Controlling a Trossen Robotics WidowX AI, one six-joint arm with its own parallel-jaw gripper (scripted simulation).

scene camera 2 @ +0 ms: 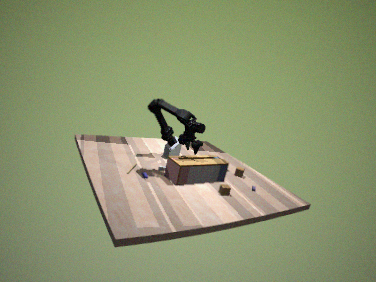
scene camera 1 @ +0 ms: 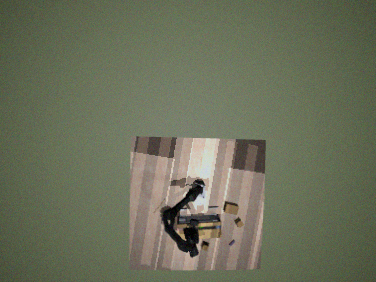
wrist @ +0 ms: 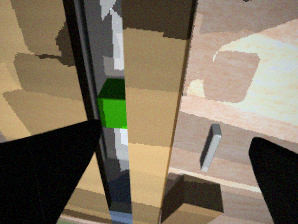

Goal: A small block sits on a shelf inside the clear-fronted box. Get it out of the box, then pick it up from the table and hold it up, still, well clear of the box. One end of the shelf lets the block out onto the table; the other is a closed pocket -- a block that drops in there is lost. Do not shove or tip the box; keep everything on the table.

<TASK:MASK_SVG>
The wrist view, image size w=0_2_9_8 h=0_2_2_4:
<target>my gripper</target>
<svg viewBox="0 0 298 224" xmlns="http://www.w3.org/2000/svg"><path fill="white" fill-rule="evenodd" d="M253 137L248 154L257 184L261 189L274 224L298 224L298 154L264 138ZM100 120L91 119L52 131L45 131L14 141L0 143L0 224L57 223L61 213L64 211L65 205L71 198L71 194L74 192L97 149L100 139Z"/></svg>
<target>box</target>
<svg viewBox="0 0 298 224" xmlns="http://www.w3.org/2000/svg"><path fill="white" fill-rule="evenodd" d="M219 124L212 123L200 156L201 171L208 171L222 138ZM0 0L1 133L7 141L14 141L91 119L100 120L100 139L97 149L74 192L71 194L71 198L65 205L61 216L107 224L159 224L189 55L188 49L196 0ZM107 78L125 79L127 129L102 127L96 97Z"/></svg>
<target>green block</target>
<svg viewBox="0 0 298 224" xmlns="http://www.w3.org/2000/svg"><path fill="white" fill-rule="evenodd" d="M107 78L96 97L102 127L127 129L125 79Z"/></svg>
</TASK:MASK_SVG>
